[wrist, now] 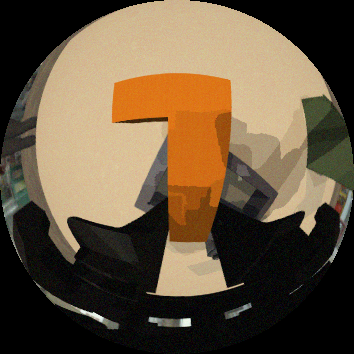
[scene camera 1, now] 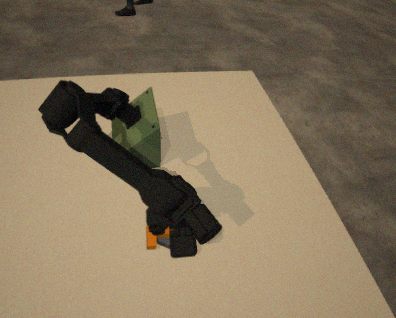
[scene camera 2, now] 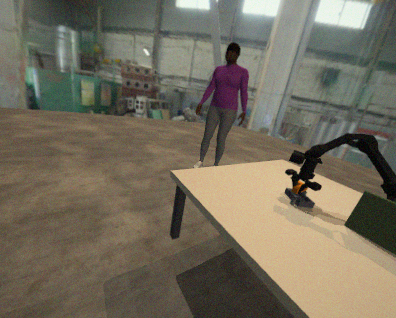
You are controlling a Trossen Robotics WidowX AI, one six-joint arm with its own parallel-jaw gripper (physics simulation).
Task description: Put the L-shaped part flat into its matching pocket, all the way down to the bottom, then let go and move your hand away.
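Places are measured from the arm's base along level axes (x right, y down, z ahead), in centimetres.
Pixels of known places: gripper, fingertip midpoint: (wrist: pixel 188 202) (scene camera 1: pixel 178 231) (scene camera 2: pixel 295 191); arm's base at its link origin: (scene camera 1: pixel 133 117) (scene camera 2: pixel 392 211).
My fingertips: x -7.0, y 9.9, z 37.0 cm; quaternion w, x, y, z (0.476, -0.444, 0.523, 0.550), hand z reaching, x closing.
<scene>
For each thing: its middle in the pictures, then the offset to it from my fingertips. Level surfaces: height alone.
- orange L-shaped part at the middle of its body: (wrist: pixel 170 168) (scene camera 1: pixel 167 235) (scene camera 2: pixel 297 187) dx +3.5, dy -1.7, dz +0.9 cm
- dark grey pocket block at the middle of its body: (wrist: pixel 215 197) (scene camera 1: pixel 178 224) (scene camera 2: pixel 299 196) dx -0.7, dy +1.6, dz -2.8 cm
- light table at its surface level: dy +4.0 cm
The orange L-shaped part (scene camera 1: pixel 151 239) (scene camera 2: pixel 299 187) (wrist: pixel 197 145) is held by its long leg. In the wrist view its short leg points left at the far end. My gripper (scene camera 1: pixel 170 235) (scene camera 2: pixel 303 184) (wrist: pixel 188 202) is shut on it. The dark grey pocket block (scene camera 1: pixel 163 242) (scene camera 2: pixel 306 202) (wrist: pixel 151 182) is on the table under the part, turned at an angle to it in the wrist view. The part is over the block, not lying flat in it; whether they touch is unclear. The part and fingers hide the block's middle and most of the pocket.
A green upright panel (scene camera 1: pixel 145 125) (scene camera 2: pixel 375 220) (wrist: pixel 325 135) stands on the light table (scene camera 1: pixel 280 225) (scene camera 2: pixel 240 200) beside the arm. A person (scene camera 2: pixel 227 90) in a purple top stands on the floor beyond the table.
</scene>
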